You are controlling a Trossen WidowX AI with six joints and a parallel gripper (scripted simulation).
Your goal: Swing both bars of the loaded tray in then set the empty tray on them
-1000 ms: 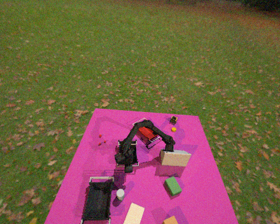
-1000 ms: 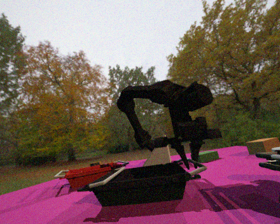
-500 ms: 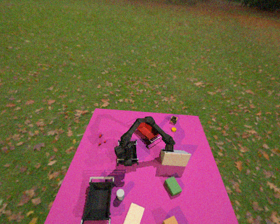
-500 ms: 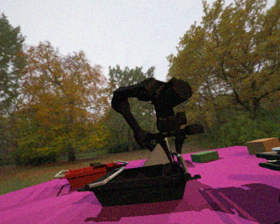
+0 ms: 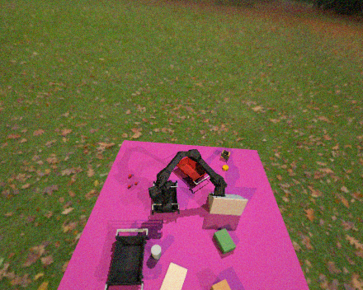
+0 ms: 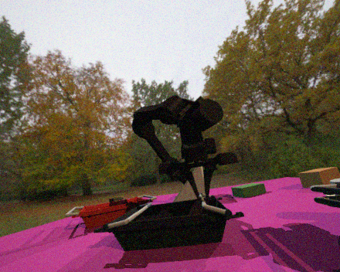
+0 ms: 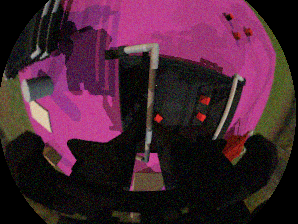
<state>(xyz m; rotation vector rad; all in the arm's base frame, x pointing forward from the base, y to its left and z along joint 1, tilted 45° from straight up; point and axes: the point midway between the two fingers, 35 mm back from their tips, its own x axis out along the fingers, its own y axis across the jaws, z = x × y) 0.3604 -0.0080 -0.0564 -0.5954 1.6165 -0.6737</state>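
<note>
The red tray lies 350 mm to the right of my gripper tip, 210 mm behind it and 20 mm below it. From my gripper tip the other things lie so: slab 420 mm to the left, 70 mm below, 30 mm behind; then green block 350 mm behind, 230 mm to the left, 50 mm below; then brown box 510 mm to the left, 270 mm behind, 40 mm below.
</note>
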